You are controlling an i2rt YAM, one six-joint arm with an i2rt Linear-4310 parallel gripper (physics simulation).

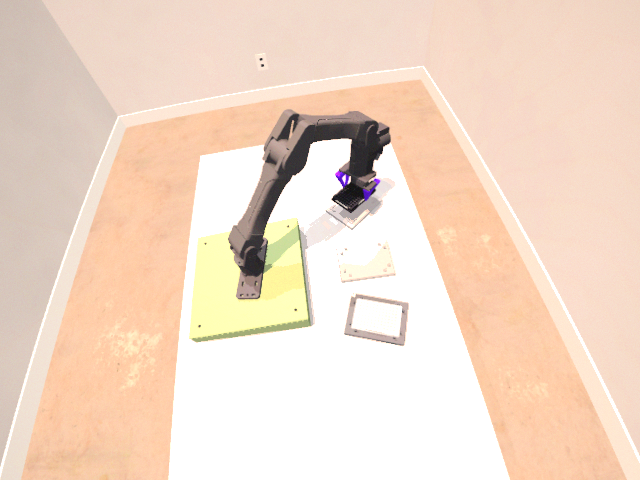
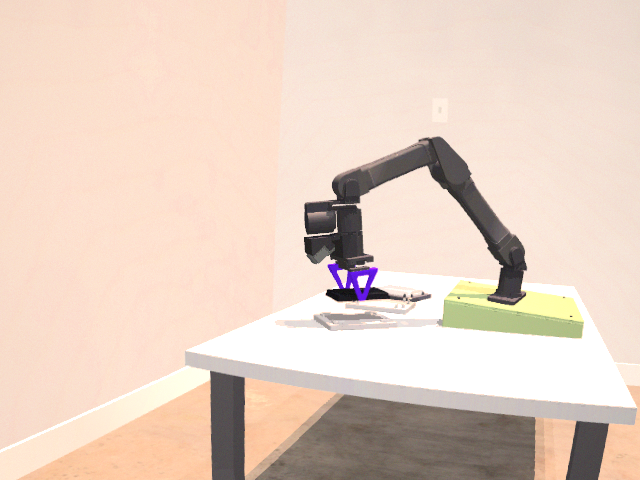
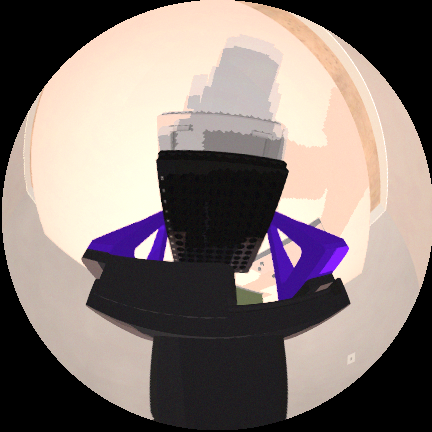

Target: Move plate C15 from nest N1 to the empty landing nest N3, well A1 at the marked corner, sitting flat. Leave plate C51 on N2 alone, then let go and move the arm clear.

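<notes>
My gripper (image 1: 356,192) (image 2: 355,293) (image 3: 217,214), with purple fingers, is shut on a black well plate, C15 (image 1: 349,199) (image 2: 336,294) (image 3: 220,200), gripping it by two opposite sides. The plate hangs roughly level above a light grey nest (image 1: 343,220) (image 2: 330,325) (image 3: 172,121), clear of it. A white nest with small corner pegs (image 1: 361,268) (image 2: 379,307) lies in the middle of the row and carries no plate. A dark grey nest (image 1: 374,338) (image 2: 426,296) is at the other end; its white inside (image 1: 377,316) looks like plate C51. Labels and the A1 corner mark cannot be read.
The arm stands on a yellow-green base block (image 1: 248,315) (image 2: 511,325), beside the row of nests on the white table (image 1: 310,403) (image 2: 413,372). The arm's shadow falls across the table by the light grey nest. Walls stand beyond the table.
</notes>
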